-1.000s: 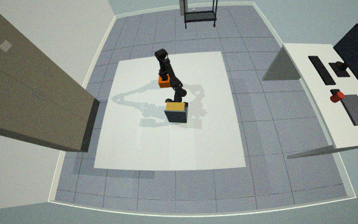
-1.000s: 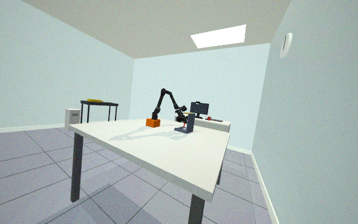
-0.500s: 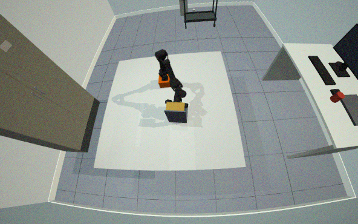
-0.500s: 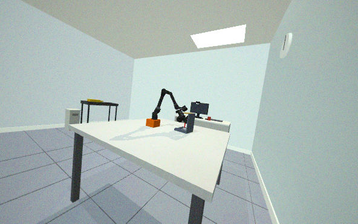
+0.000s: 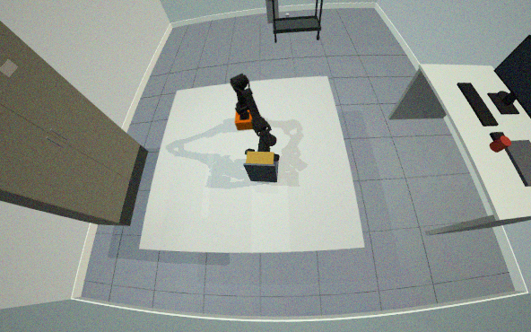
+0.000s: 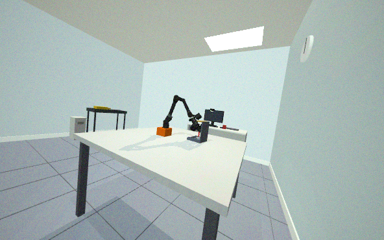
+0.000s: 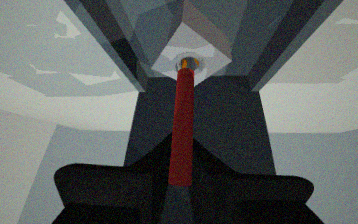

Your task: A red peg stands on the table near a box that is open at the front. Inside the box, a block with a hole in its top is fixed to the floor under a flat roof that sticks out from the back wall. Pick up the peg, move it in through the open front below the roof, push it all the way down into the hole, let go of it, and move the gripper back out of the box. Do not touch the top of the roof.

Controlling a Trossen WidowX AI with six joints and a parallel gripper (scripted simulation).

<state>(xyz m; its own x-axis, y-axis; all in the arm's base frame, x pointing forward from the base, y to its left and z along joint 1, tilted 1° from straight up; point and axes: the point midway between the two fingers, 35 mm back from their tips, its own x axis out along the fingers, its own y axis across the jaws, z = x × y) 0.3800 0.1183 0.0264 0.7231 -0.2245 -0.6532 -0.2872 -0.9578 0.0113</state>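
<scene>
My gripper tip is now 120 mm below the yellow roof, 20 mm to the right of it and 10 mm past it. From my gripper tip the other things lie so: red peg (30 mm behind, 10 mm to the left, 10 mm below).
</scene>
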